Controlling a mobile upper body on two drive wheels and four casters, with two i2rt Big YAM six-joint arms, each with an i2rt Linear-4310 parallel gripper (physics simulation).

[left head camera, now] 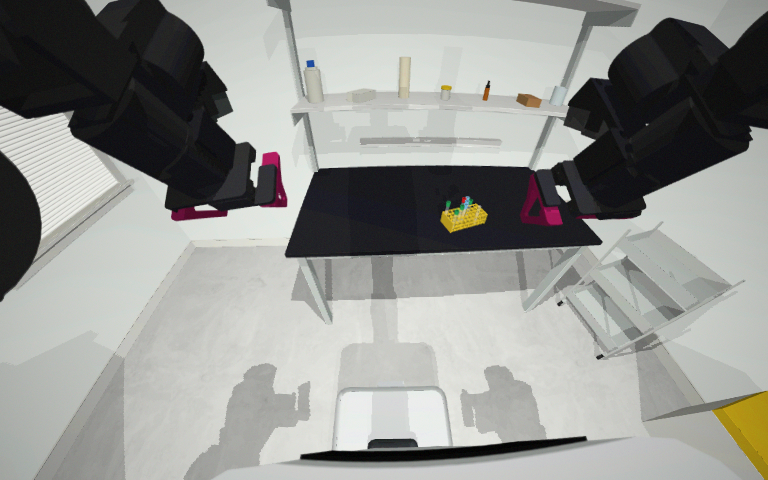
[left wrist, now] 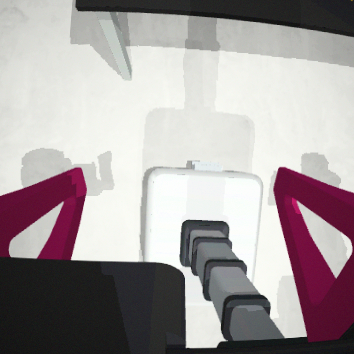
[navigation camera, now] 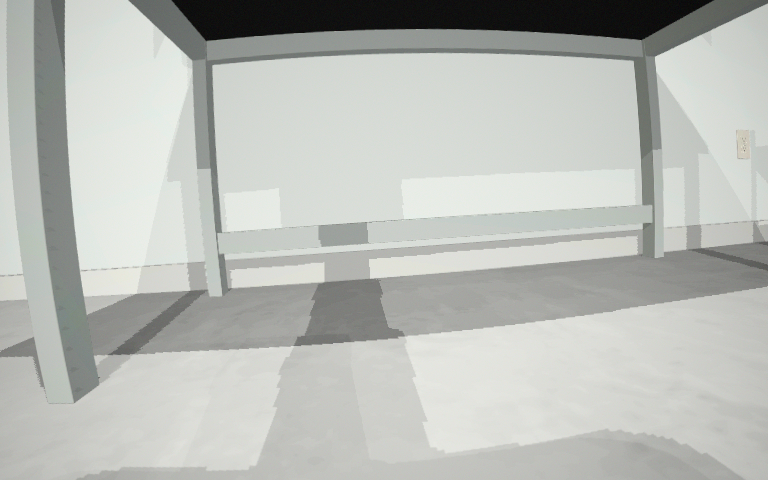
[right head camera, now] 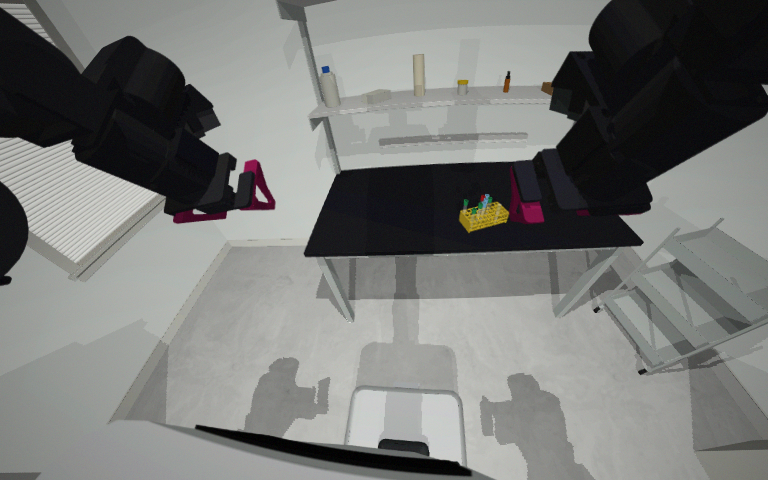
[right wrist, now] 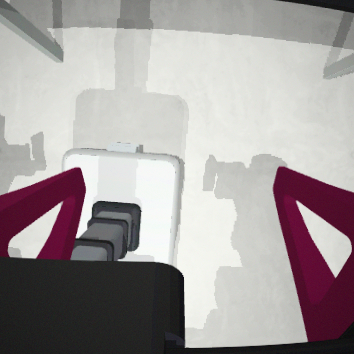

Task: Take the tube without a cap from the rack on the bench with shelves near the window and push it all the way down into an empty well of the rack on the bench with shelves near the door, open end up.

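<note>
A yellow tube rack [left head camera: 467, 223] [right head camera: 488, 221] stands right of centre on the black bench [left head camera: 362, 215] [right head camera: 385, 215], on the side with the window blind. Tubes with green, red and light-blue caps stand in it. A pale tube [left head camera: 477, 212] [right head camera: 497, 212] near its right end shows no clear cap; it is too small to be sure. My left gripper [left head camera: 242, 196] [right head camera: 229, 202] [left wrist: 179, 177] is open and empty, left of the bench. My right gripper [left head camera: 569, 208] [right head camera: 560, 204] [right wrist: 178, 177] is open and empty, right of the rack in the head views. The rack near the door does not show.
A shelf [left head camera: 424, 100] [right head camera: 441, 97] with bottles and boxes runs above the bench. A metal cart [left head camera: 679, 257] [right head camera: 724, 249] stands at the right. The blind [left head camera: 50, 169] [right head camera: 84, 209] is at the left. A bench leg [navigation camera: 53, 226] stands close in the navigation view.
</note>
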